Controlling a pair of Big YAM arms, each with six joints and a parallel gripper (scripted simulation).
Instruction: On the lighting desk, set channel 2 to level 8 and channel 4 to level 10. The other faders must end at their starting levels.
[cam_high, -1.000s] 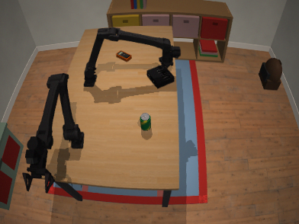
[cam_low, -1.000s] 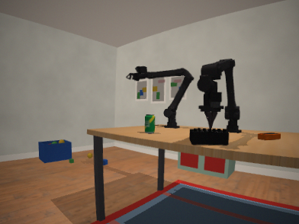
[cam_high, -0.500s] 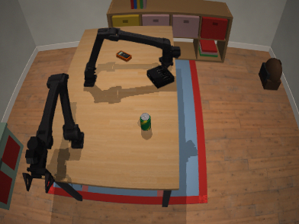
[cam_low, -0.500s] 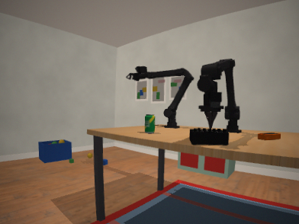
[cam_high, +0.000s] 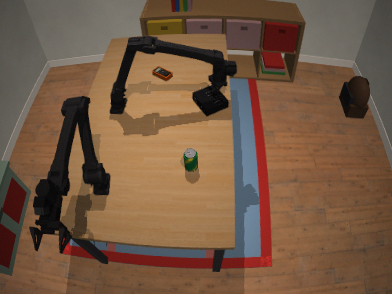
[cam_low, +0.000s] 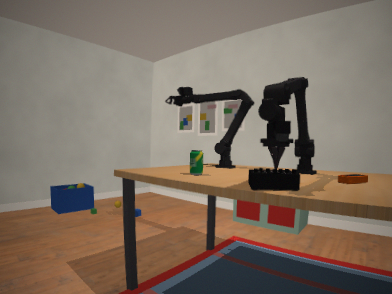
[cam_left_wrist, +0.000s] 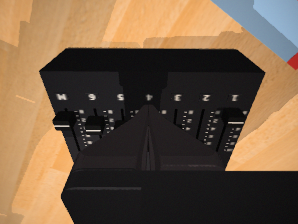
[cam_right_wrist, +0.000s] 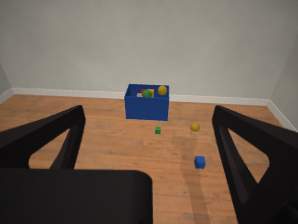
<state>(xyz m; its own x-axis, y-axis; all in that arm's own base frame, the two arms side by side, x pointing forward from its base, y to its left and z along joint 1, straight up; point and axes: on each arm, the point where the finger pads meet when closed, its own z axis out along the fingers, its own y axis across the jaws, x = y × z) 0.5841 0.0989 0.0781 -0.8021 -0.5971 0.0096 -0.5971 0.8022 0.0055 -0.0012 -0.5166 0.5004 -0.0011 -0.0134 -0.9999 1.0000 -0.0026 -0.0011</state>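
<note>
Now: left hand 10 mm to the left of the channel 4 cap, 10 mm past it and 10 mm above it. Round my left hand: channel 3 knob 30 mm to the right, 10 mm below, 10 mm behind; then channel 2 knob 60 mm to the right, 20 mm behind, 10 mm below.
</note>
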